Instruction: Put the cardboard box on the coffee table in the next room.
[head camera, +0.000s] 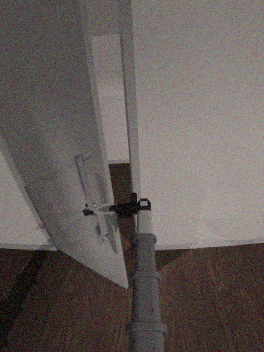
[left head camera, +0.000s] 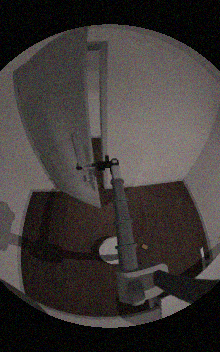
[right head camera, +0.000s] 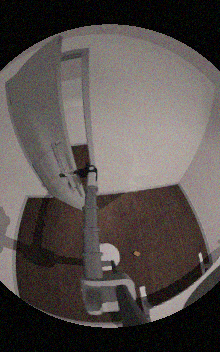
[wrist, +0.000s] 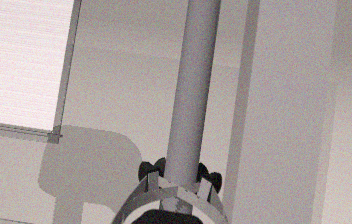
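My gripper is shut on the long grey bar handle of a grey door. The bar runs between its dark fingertips in the wrist view. The door stands partly open on the left. A small orange-brown piece lies on the floor right of the arm; it is too small to tell whether it is the cardboard box. The coffee table does not show.
The door frame stands right of a narrow gap, with floor and a pale wall beyond. A plain wall runs to the right. A white round shape shows low by the arm. A window is at left in the wrist view.
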